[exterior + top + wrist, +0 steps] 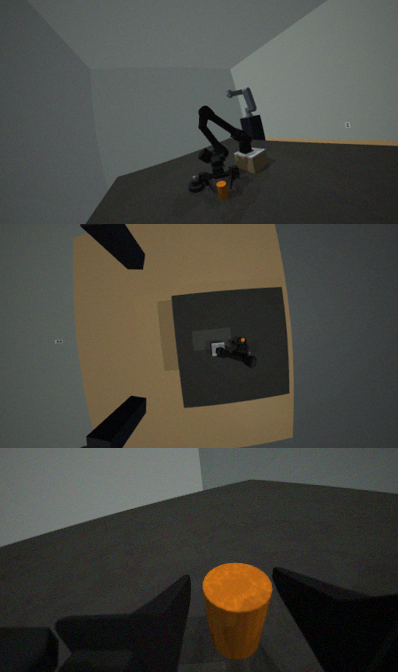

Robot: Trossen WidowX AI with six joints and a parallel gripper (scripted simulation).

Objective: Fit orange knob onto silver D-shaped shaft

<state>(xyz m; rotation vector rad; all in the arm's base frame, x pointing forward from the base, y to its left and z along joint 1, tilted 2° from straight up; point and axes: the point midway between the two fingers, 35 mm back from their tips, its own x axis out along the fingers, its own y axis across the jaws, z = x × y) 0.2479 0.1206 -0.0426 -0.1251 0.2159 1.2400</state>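
Right now the orange knob is 20 mm to the right of my gripper tip and 10 mm behind it. Round my gripper tip: dark round pedestal: 150 mm to the right, 80 mm ahead, 20 mm below.
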